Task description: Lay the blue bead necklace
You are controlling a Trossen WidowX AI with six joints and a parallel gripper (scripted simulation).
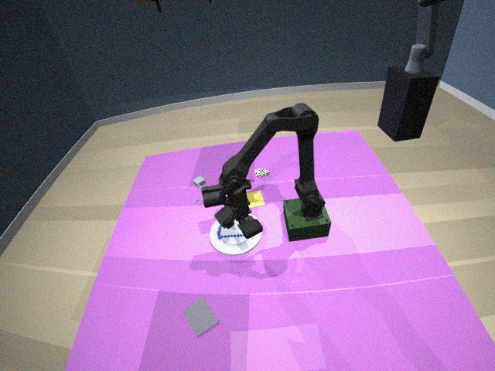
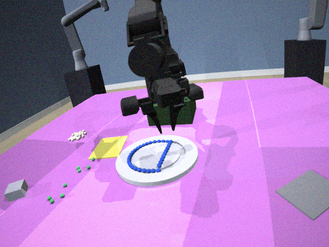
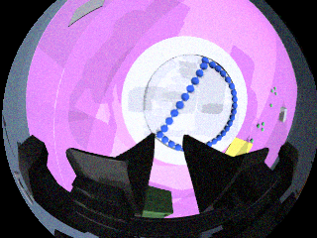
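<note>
Now: the round white bead board 40 mm below my gripper tip, 40 mm ahead of it and 30 mm to the right of it. From my gripper tip the other things lie so: yellow sheet: 190 mm to the right, 50 mm below, 30 mm behind; then grey tile: 280 mm to the left, 180 mm ahead, 50 mm below; then cube: 360 mm to the right, 190 mm ahead, 40 mm below.
</note>
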